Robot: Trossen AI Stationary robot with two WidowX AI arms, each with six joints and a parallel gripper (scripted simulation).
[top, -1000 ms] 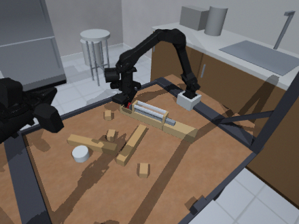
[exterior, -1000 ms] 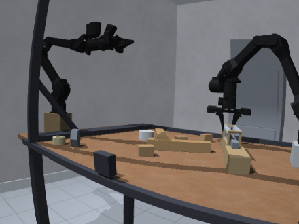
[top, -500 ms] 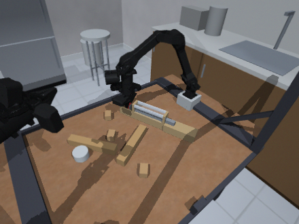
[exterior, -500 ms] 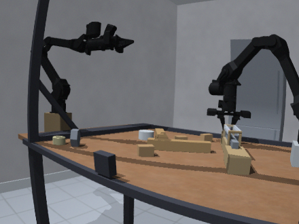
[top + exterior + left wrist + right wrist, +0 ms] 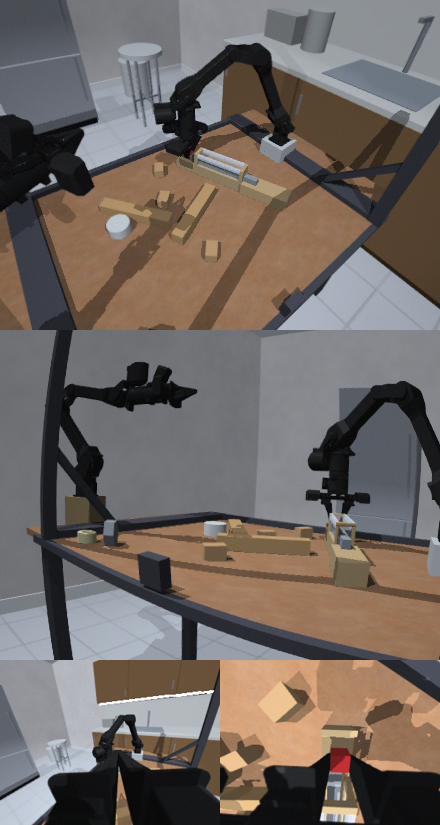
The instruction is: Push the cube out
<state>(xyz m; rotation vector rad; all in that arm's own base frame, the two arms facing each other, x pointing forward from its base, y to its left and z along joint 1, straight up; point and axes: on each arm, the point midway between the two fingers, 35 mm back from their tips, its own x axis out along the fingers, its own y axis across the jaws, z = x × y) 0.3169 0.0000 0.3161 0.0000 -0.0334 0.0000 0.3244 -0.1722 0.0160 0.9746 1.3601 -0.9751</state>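
My right hand is 130 mm past the tan channel, 30 mm above it and 20 mm to the left of it. Also, from my right hand: white cylinder: 350 mm to the left, 70 mm below, 50 mm behind; then grey block: 480 mm to the left, 360 mm behind, 50 mm below; then red cube: 30 mm below.
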